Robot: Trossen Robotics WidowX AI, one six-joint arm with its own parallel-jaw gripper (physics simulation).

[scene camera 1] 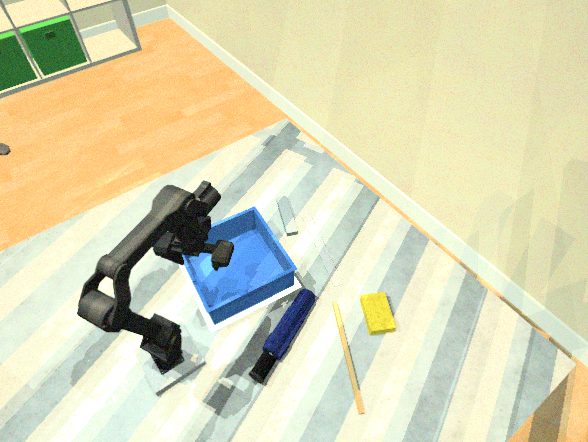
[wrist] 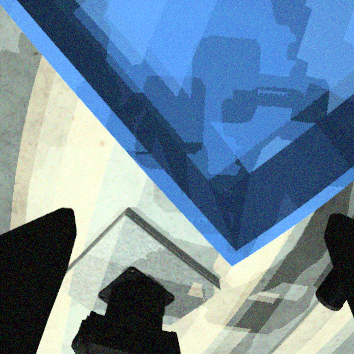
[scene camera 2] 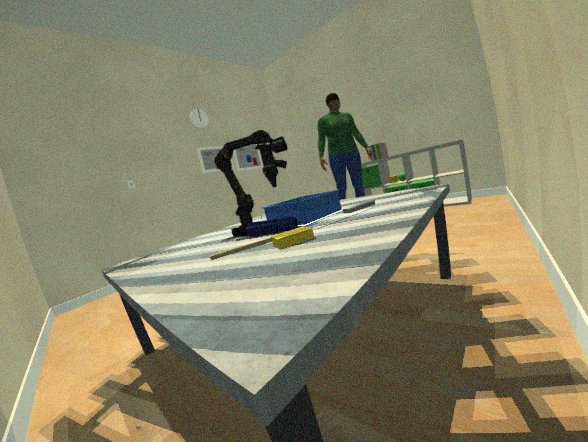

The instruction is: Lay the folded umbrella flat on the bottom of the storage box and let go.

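Where they show: gripper, fingertip midpoint: (scene camera 1: 200, 267) (wrist: 206, 225) (scene camera 2: 275, 187); arm's base, link origin: (scene camera 1: 168, 357) (wrist: 135, 295).
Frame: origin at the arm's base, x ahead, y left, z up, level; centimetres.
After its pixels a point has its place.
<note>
The folded umbrella (scene camera 1: 290, 325) {x 30.0, y -12.8, z 3.0 cm} (scene camera 2: 272, 227) {x 33.8, y -13.0, z 0.5 cm}, dark blue with a black handle, lies on the table beside the storage box, outside it. In the wrist view, a dark rounded end beside the right fingertip may be its handle. The blue storage box (scene camera 1: 255, 300) {x 27.3, y 0.2, z 0.2 cm} (scene camera 2: 305, 205) {x 40.2, y 1.4, z 5.1 cm} (wrist: 325, 145) {x 24.9, y 0.9, z 2.8 cm} stands open at the top, and no umbrella shows inside it. My gripper (scene camera 1: 194, 254) (scene camera 2: 278, 175) (wrist: 206, 225) {x 17.7, y 9.2, z 15.5 cm} is open and empty, pointing down above the box's side nearest the arm, higher than its rim. One finger is over the box's inside in scene camera 1.
A yellow sponge-like block (scene camera 1: 378, 313) {x 52.1, y -23.6, z 0.7 cm} (scene camera 2: 293, 237) {x 55.3, y -25.2, z -0.3 cm} and a thin wooden stick (scene camera 1: 347, 357) {x 37.8, y -27.4, z -1.1 cm} (scene camera 2: 240, 248) {x 36.7, y -31.1, z -1.5 cm} lie beyond the umbrella. A small grey flat piece (scene camera 1: 287, 217) {x 52.7, y 19.8, z -0.5 cm} (scene camera 2: 359, 206) {x 54.5, y 19.3, z -1.0 cm} lies past the box's far side. A person (scene camera 2: 341, 132) stands behind the table.
</note>
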